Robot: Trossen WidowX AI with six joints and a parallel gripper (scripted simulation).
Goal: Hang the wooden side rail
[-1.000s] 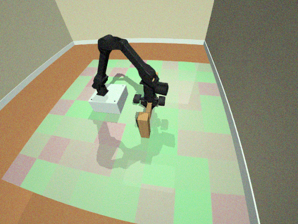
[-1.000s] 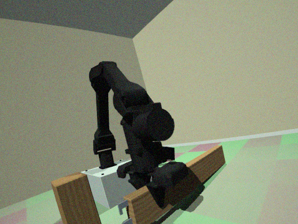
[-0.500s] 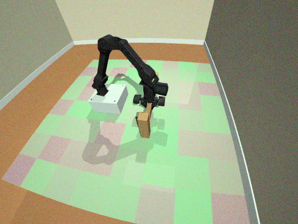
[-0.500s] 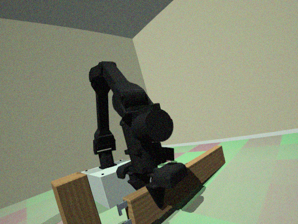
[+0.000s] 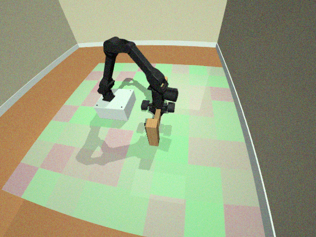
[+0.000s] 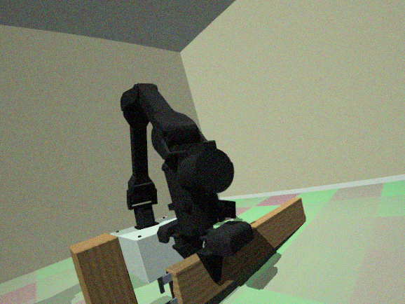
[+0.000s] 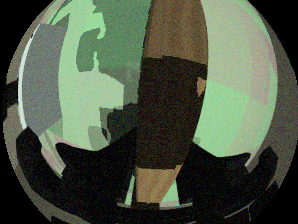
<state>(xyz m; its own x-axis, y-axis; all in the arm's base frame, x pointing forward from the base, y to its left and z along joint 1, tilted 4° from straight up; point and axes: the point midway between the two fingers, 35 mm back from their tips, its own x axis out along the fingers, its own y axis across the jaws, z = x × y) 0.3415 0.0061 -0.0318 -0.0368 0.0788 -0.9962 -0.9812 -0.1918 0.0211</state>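
My gripper tip is 150 mm to the left of the wooden headboard post, 40 mm below it and 30 mm short of it.
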